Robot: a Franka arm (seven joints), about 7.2 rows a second.
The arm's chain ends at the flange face. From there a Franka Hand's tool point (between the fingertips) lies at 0.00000 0.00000 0.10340 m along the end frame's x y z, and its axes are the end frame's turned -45 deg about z.
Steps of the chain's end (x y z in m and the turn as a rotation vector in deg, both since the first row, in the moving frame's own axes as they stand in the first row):
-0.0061 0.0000 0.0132 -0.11 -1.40 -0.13
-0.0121 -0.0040 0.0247 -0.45 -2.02 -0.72
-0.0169 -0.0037 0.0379 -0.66 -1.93 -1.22
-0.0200 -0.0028 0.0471 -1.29 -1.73 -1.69
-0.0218 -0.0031 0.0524 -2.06 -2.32 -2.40
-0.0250 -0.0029 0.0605 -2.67 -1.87 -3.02
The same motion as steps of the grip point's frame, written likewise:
-0.0062 -0.0060 0.0132 0.91 -1.07 -0.13
-0.0089 -0.0134 0.0246 1.11 -1.75 -0.72
-0.0127 -0.0162 0.0378 0.90 -1.83 -1.22
-0.0160 -0.0166 0.0470 0.31 -2.14 -1.69
-0.0188 -0.0178 0.0522 0.18 -3.10 -2.40
-0.0214 -0.0186 0.0603 -0.57 -3.21 -3.02

